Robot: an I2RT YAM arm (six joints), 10 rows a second.
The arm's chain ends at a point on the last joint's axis. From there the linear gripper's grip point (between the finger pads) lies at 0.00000 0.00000 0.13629 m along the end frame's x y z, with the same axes.
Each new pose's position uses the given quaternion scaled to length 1; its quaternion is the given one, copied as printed.
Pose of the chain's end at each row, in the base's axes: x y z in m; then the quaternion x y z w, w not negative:
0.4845 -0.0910 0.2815 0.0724 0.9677 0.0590 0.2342
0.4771 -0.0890 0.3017 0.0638 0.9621 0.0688 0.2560
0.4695 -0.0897 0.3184 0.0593 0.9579 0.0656 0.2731
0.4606 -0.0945 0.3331 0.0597 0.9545 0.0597 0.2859
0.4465 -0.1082 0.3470 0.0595 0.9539 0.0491 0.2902
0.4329 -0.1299 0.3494 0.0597 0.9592 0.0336 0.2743
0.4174 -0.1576 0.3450 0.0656 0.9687 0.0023 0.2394
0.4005 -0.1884 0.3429 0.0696 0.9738 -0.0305 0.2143
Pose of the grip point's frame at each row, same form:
0.5474 -0.0801 0.1611 0.0724 0.9677 0.0590 0.2342
0.5454 -0.0754 0.1846 0.0638 0.9621 0.0688 0.2560
0.5419 -0.0770 0.2036 0.0593 0.9579 0.0656 0.2731
0.5360 -0.0836 0.2201 0.0597 0.9545 0.0597 0.2859
0.5227 -0.1001 0.2343 0.0595 0.9539 0.0491 0.2902
0.5052 -0.1256 0.2339 0.0597 0.9592 0.0336 0.2743
0.4807 -0.1613 0.2243 0.0656 0.9687 0.0023 0.2394
0.4568 -0.2006 0.2194 0.0696 0.9738 -0.0305 0.2143

